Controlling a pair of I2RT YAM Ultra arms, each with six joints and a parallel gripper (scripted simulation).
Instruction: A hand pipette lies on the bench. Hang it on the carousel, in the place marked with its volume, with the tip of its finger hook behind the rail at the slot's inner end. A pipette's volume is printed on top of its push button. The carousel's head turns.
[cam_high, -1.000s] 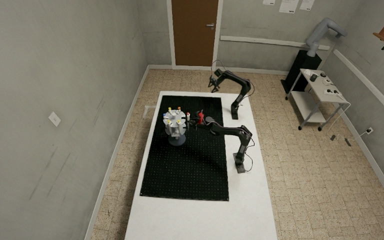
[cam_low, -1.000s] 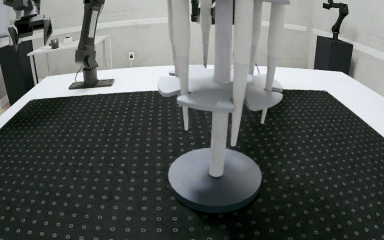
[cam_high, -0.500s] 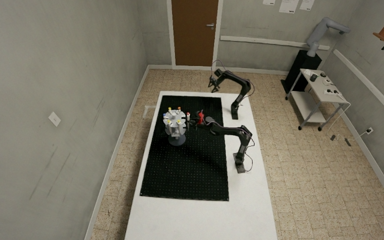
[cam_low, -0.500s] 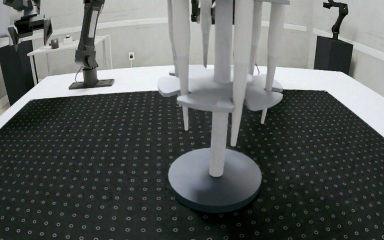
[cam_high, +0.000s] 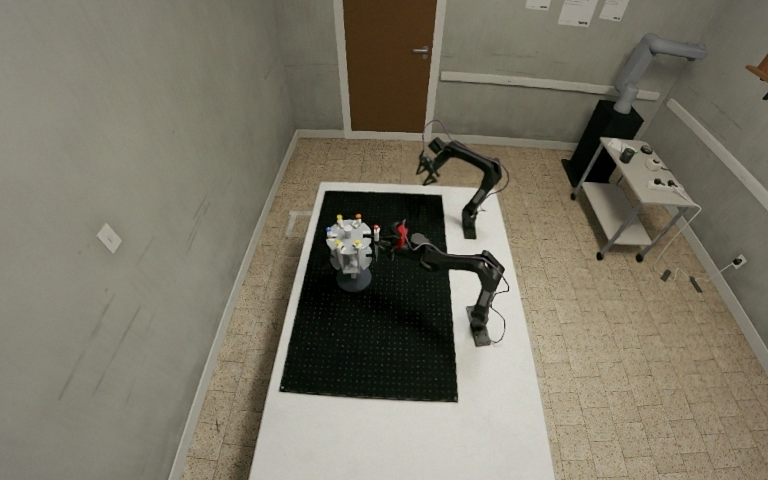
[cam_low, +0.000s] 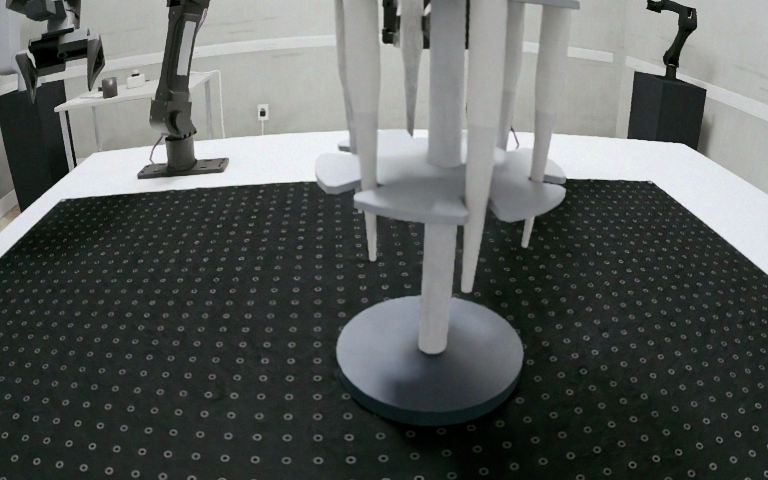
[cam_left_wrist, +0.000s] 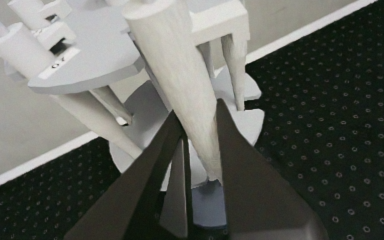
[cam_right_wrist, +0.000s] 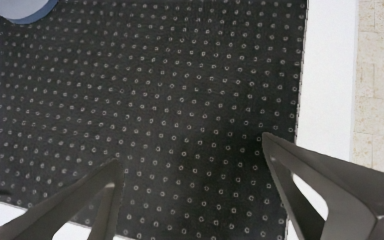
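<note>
Right now the white pipette is 10 mm to the right of my left hand and 20 mm below it.
</note>
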